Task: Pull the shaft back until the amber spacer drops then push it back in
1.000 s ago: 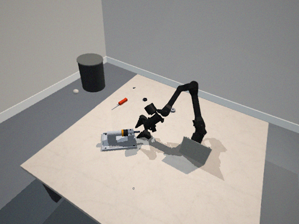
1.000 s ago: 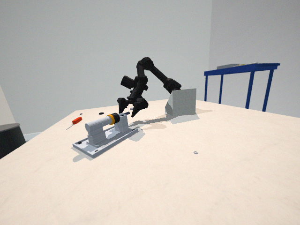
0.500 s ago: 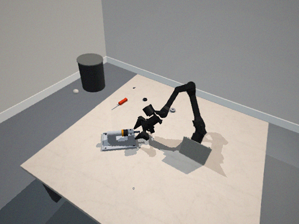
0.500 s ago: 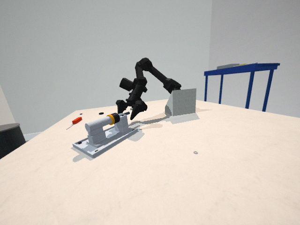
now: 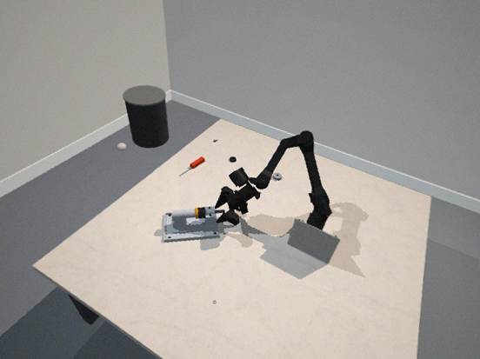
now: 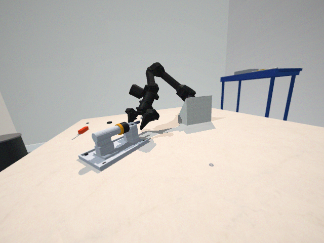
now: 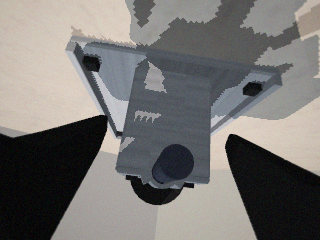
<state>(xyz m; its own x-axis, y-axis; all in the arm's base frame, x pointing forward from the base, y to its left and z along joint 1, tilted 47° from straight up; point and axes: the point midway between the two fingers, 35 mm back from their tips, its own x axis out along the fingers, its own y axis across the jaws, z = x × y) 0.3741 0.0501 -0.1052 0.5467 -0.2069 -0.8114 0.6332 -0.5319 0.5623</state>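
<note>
The thin dark shaft lies 30 mm ahead of my gripper tip, 30 mm to the left of it and 20 mm above it. The rest, counted from my gripper tip: black spacer: 50 mm ahead, 40 mm to the left, 20 mm above; then red-handled screwdriver: 320 mm ahead, 240 mm to the right, 50 mm below; then amber spacer: 60 mm ahead, 50 mm to the left, 20 mm above.
</note>
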